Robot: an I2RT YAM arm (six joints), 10 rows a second.
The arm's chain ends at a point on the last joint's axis. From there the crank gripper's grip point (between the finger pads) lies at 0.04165 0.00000 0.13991 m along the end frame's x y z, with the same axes.
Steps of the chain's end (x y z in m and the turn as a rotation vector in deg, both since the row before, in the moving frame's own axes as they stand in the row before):
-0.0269, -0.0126, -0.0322, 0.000, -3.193, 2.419
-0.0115, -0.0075, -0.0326, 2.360, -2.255, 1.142
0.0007, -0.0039, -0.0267, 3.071, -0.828, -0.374
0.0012, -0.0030, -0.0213, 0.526, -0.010, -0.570
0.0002, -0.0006, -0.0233, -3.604, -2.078, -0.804
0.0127, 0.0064, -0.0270, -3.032, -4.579, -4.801
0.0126, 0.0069, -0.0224, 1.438, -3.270, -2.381
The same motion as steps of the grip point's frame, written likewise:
-0.0348, -0.0110, -0.0301, 0.000, -3.193, 2.419
-0.0170, -0.0125, -0.0312, 2.360, -2.255, 1.142
-0.0014, -0.0117, -0.0263, 3.071, -0.828, -0.374
0.0012, -0.0047, -0.0213, 0.526, -0.010, -0.570
-0.0048, 0.0077, -0.0221, -3.604, -2.078, -0.804
0.0016, 0.0109, -0.0242, -3.032, -4.579, -4.801
0.0044, 0.0018, -0.0203, 1.438, -3.270, -2.381

